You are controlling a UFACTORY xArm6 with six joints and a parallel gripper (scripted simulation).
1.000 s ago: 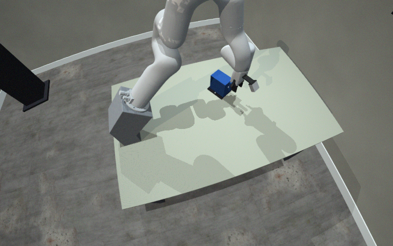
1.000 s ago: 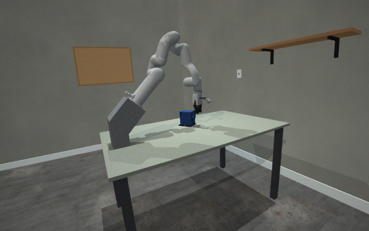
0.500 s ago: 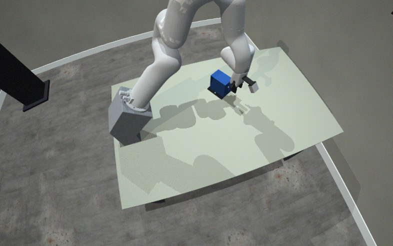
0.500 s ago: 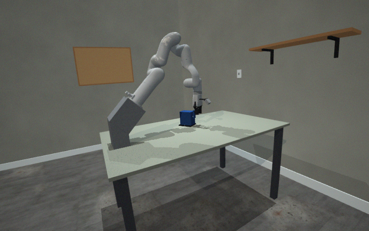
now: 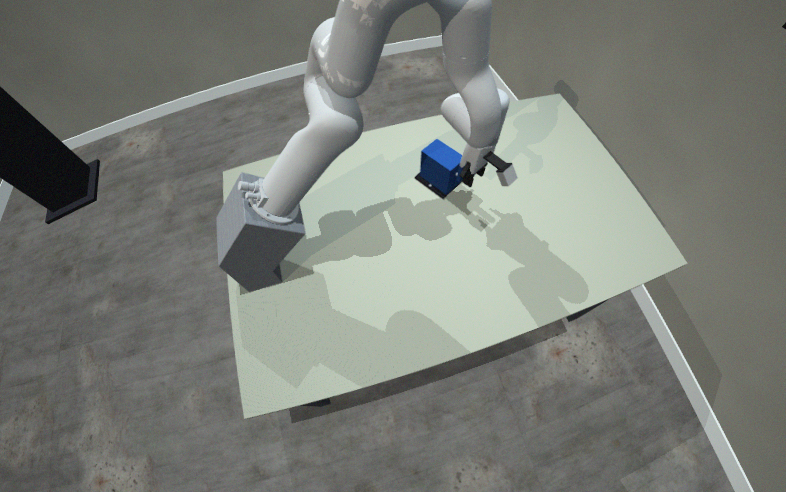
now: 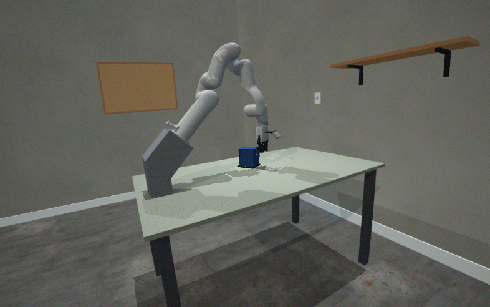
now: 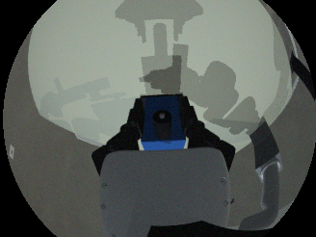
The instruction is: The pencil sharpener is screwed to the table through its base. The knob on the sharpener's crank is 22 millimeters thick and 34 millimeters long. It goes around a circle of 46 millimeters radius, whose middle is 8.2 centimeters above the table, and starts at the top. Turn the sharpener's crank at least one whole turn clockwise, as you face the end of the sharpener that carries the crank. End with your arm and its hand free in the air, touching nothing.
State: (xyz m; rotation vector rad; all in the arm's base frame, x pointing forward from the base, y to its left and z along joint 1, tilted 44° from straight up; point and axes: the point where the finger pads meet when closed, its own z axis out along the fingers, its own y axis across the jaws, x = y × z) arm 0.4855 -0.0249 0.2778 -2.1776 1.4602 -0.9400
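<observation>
Right now the crank knob is 2 cm to the left of my hand and 1 cm behind it.
</observation>
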